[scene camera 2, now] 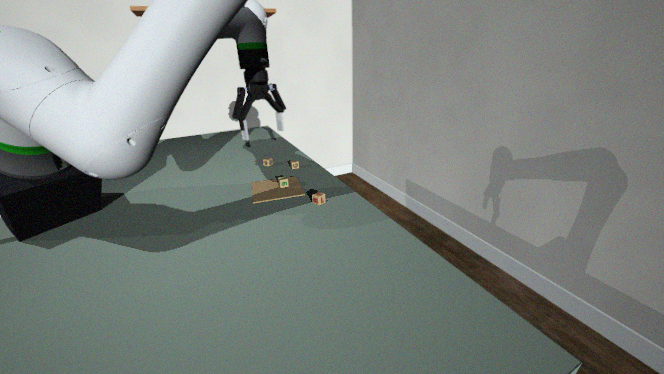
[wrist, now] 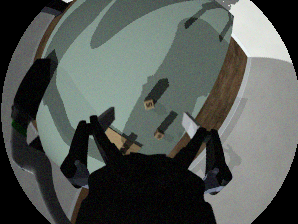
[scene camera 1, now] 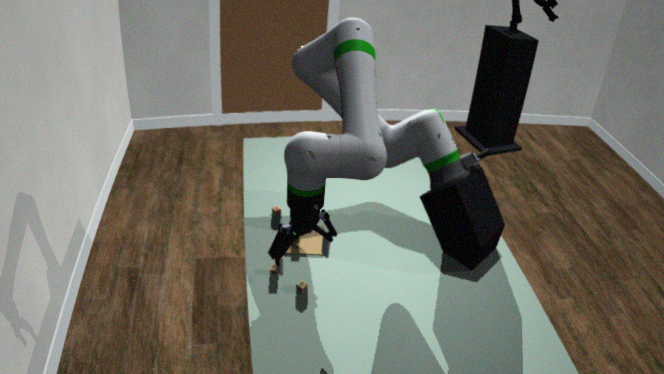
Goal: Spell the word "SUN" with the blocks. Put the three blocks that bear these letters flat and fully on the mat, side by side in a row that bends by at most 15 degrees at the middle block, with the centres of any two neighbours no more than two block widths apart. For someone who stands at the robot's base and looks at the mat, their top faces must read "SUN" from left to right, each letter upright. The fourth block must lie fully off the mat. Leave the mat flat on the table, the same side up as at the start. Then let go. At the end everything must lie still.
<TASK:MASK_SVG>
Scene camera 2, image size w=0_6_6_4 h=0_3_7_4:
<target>my gripper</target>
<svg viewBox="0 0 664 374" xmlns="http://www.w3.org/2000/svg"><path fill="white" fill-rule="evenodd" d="M244 71L246 88L237 88L238 95L232 115L234 119L239 119L242 139L249 140L245 118L253 102L260 99L265 99L276 111L277 130L284 131L282 113L286 110L286 106L277 91L276 84L268 85L267 70Z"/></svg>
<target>tan mat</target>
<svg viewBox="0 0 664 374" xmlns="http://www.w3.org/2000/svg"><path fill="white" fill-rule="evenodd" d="M305 194L296 176L287 177L289 187L285 188L279 187L278 179L251 182L253 204L304 196Z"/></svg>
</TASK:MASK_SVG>
